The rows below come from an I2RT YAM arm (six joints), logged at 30 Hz.
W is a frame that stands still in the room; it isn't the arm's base.
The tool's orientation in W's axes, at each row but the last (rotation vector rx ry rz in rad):
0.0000 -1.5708 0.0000
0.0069 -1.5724 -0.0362
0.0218 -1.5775 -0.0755
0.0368 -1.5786 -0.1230
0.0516 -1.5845 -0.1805
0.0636 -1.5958 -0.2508
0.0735 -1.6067 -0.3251
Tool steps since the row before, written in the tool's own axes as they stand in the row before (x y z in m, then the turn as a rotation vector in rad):
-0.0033 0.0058 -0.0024 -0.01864 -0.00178 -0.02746
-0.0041 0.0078 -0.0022 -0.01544 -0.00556 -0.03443
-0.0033 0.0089 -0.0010 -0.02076 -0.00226 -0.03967
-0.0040 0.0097 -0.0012 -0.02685 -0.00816 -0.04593
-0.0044 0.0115 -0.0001 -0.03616 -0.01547 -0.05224
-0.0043 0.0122 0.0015 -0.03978 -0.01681 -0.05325
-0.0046 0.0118 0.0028 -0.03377 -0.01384 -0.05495
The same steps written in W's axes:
0.0024 0.0058 -0.0033 0.02746 -0.00178 -0.01864
0.0024 0.0079 -0.0039 0.03435 -0.00578 -0.01553
0.0013 0.0090 -0.0027 0.03974 -0.00234 -0.02061
0.0018 0.0100 -0.0030 0.04575 -0.00793 -0.02722
0.0011 0.0120 -0.0027 0.05167 -0.01430 -0.03743
0.0001 0.0129 -0.0018 0.05268 -0.01501 -0.04122
-0.0007 0.0129 -0.0016 0.05440 -0.01392 -0.03461

